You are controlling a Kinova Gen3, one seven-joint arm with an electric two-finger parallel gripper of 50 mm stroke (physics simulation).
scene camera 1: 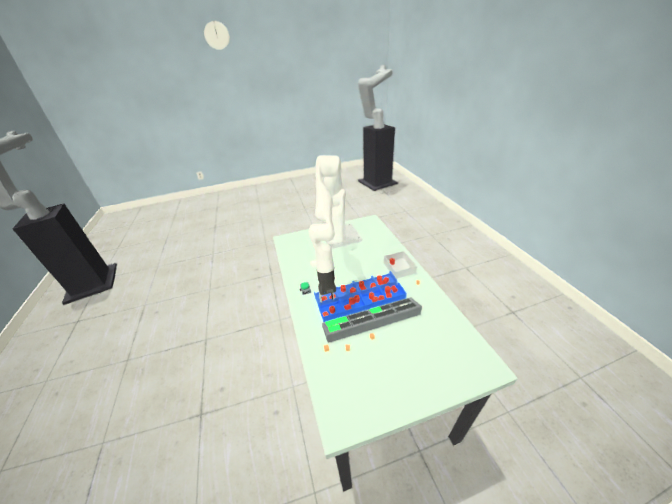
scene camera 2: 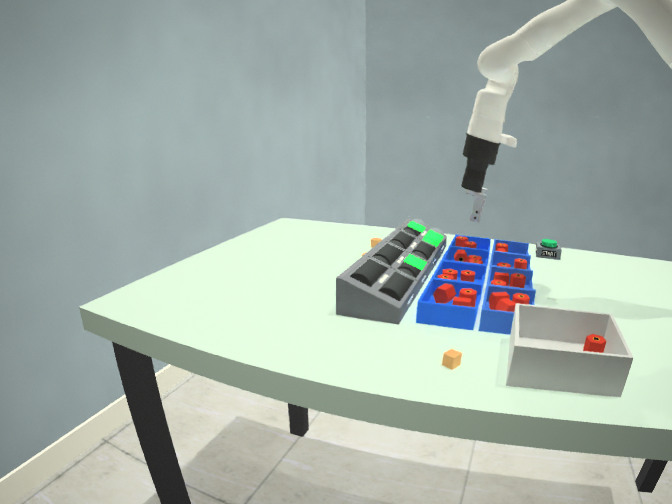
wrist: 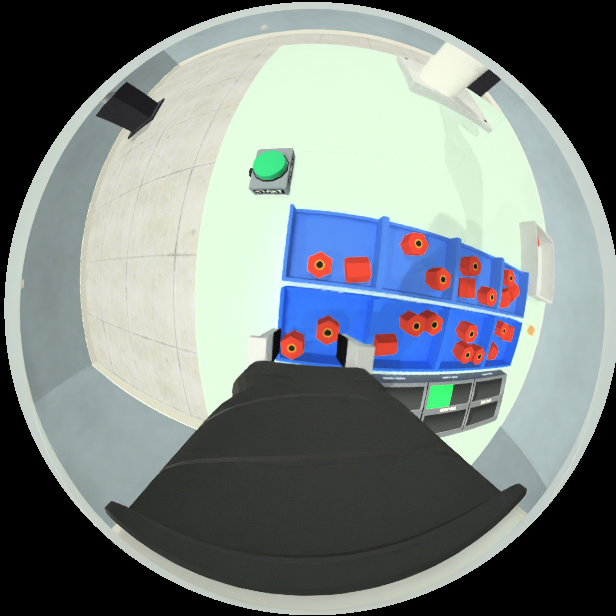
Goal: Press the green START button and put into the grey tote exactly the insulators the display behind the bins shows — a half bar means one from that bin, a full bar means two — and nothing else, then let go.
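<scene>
My gripper (scene camera 2: pixel 476 211) hangs open and empty above the end compartment of the blue bins (scene camera 2: pixel 477 279), in the row beside the display, at the end nearest the button. In the wrist view my fingers (wrist: pixel 308 348) frame two red insulators (wrist: pixel 310 337) lying in that compartment below. The grey display (scene camera 2: pixel 390 271) shows green bars at its far end (scene camera 2: pixel 425 232) and one further along (scene camera 2: pixel 415 262). The grey tote (scene camera 2: pixel 567 349) holds one red insulator (scene camera 2: pixel 594 342). The green START button (scene camera 2: pixel 548 243) sits beyond the bins.
Small orange cubes lie loose on the table: one near the tote (scene camera 2: pixel 451 358), one behind the display (scene camera 2: pixel 375 241), several along the display's outer side (scene camera 1: pixel 347 347). Two other arms on black pedestals (scene camera 1: pixel 378 154) stand on the floor, away from the table.
</scene>
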